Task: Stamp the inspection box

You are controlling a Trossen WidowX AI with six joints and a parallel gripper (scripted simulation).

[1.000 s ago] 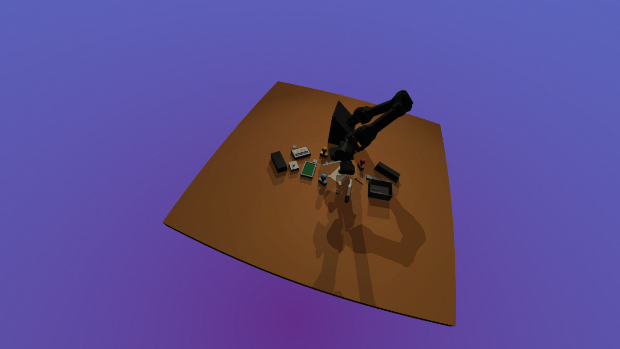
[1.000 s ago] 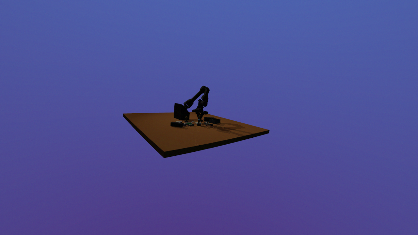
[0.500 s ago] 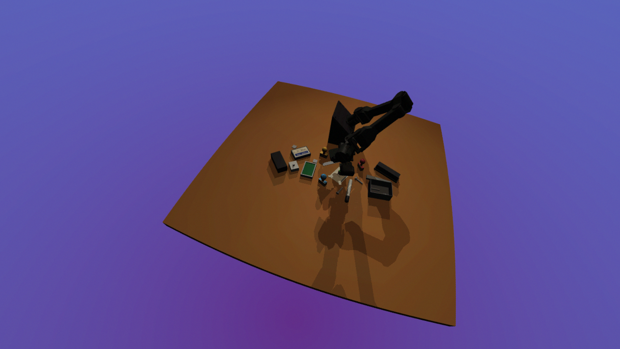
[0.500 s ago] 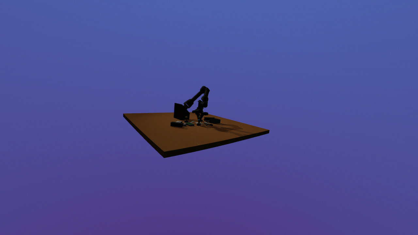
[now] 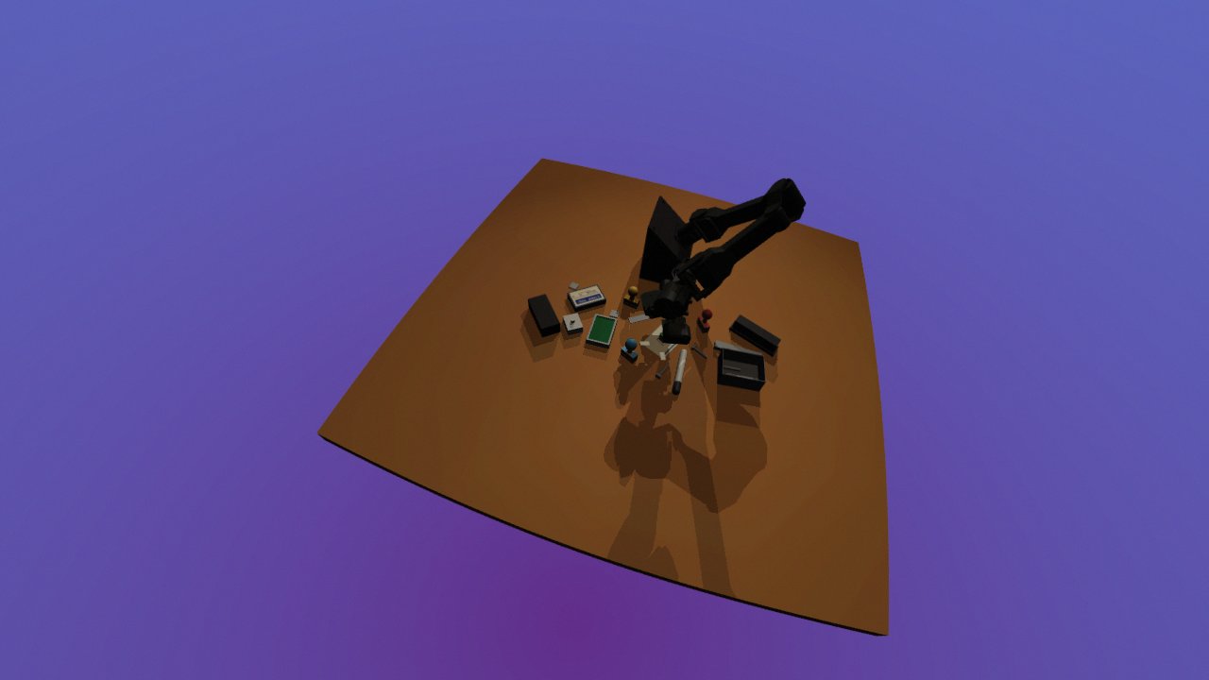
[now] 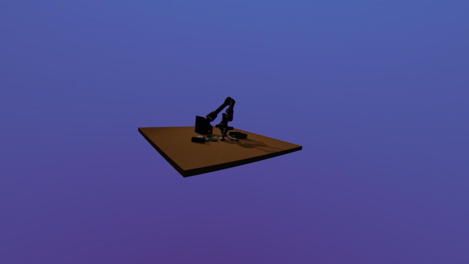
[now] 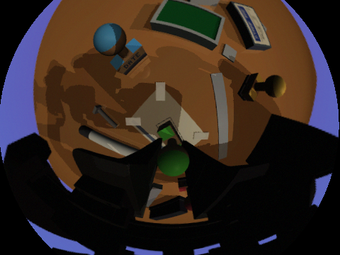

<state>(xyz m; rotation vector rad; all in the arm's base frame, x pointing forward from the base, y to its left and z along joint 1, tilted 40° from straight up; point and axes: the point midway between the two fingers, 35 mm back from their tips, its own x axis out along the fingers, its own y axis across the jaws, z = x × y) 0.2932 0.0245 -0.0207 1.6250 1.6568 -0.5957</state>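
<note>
My gripper tip is right at the green-knobbed PASS stamp. Also, from my gripper tip: red-knobbed stamp 9 cm to the left, 7 cm behind, 1 cm below; then grey ruler 7 cm behind, 4 cm to the right, 3 cm below; then cream card 3 cm below, 1 cm to the right, 1 cm ahead.
</note>
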